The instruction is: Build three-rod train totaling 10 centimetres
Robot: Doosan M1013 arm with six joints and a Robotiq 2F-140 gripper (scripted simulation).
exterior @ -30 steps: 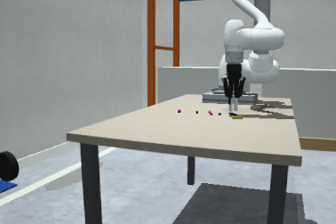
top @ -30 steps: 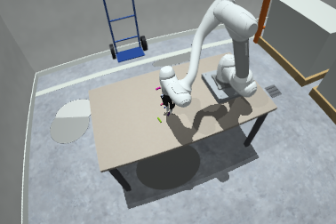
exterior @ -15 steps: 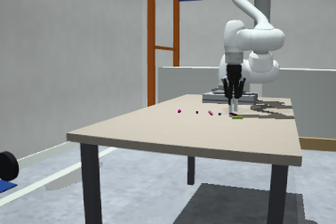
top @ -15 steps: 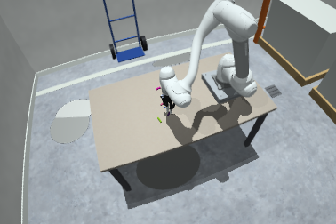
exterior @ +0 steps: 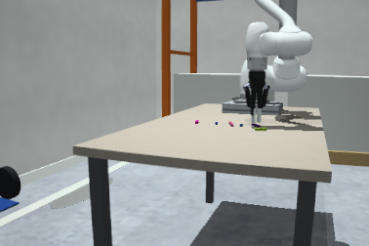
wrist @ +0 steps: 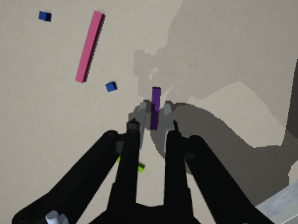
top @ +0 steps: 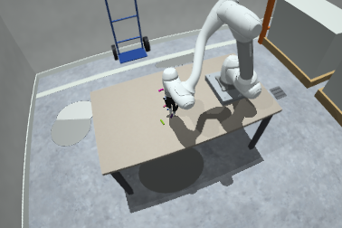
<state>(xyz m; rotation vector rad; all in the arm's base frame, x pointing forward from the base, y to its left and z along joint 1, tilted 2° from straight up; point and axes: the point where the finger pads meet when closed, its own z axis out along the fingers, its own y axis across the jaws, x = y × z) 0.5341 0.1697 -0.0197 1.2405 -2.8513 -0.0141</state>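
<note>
Now: hand 50 mm above the purple rod. Also, from my hand: lime rod (90 mm ahead, 50 mm to the left, 50 mm below); then pink rod (120 mm to the right, 50 mm below, 10 mm ahead).
</note>
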